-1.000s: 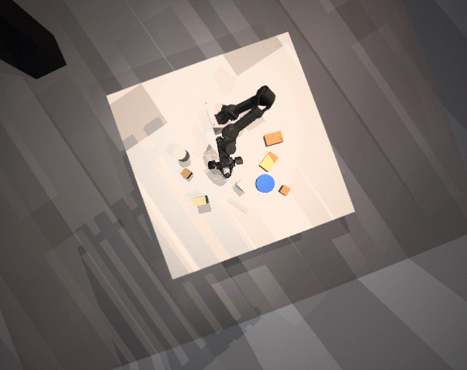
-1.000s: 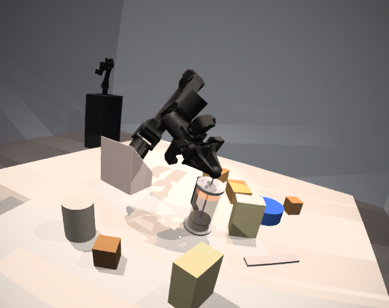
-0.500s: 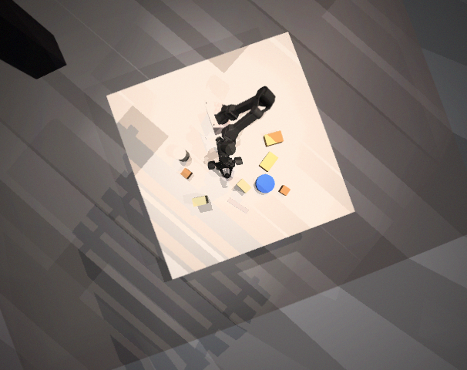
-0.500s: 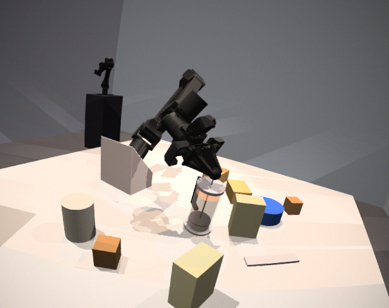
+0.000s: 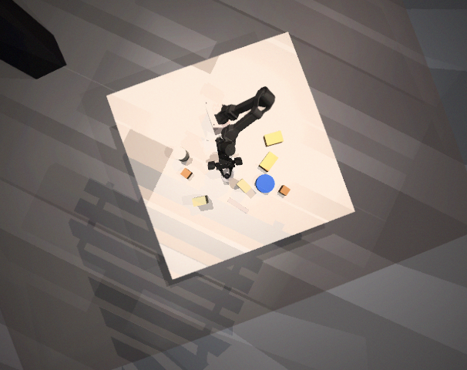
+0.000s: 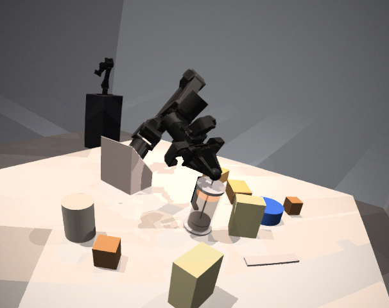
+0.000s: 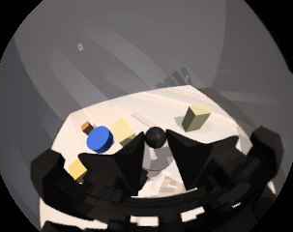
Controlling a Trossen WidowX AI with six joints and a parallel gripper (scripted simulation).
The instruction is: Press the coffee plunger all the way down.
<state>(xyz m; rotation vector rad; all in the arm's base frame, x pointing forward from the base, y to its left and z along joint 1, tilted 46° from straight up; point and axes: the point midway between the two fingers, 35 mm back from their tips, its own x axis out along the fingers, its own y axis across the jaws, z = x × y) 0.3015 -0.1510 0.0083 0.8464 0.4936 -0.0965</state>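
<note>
Now: gripper tip 30 mm past the glass coffee press, 20 mm to the right of it and 90 mm above it. The rest, counted from my gripper tip: flat strip: 190 mm ahead, 10 mm to the right, 180 mm below.
</note>
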